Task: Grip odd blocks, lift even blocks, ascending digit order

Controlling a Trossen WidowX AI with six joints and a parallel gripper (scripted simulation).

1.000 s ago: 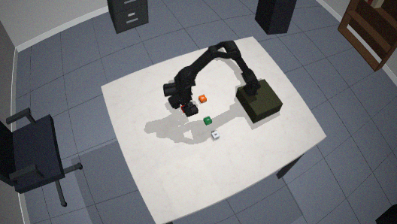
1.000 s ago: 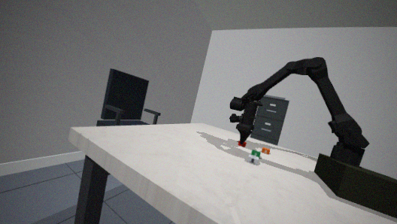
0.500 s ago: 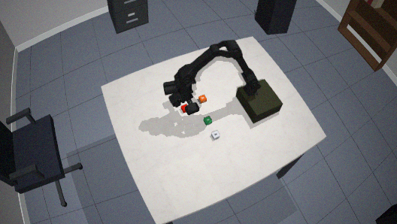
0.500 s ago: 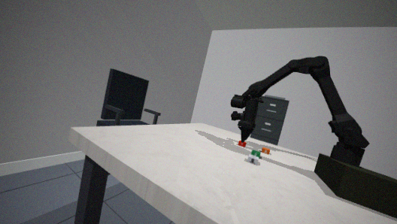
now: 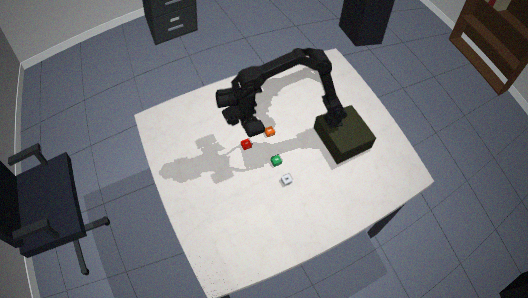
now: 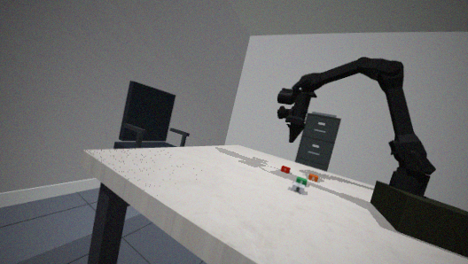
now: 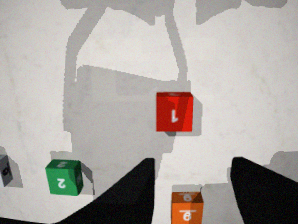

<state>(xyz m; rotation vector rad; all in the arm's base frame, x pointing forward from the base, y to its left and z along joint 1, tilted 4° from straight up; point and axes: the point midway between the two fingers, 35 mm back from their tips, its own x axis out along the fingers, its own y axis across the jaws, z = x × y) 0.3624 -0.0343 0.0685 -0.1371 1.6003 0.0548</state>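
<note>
My gripper tip is now 110 mm to the right of the green block, 110 mm above it and 90 mm past it. Also, from my gripper tip: orange block (110 mm below, 110 mm behind, 30 mm to the right); then white block (190 mm to the left, 110 mm below, 100 mm behind); then red block (110 mm below, 10 mm behind).
</note>
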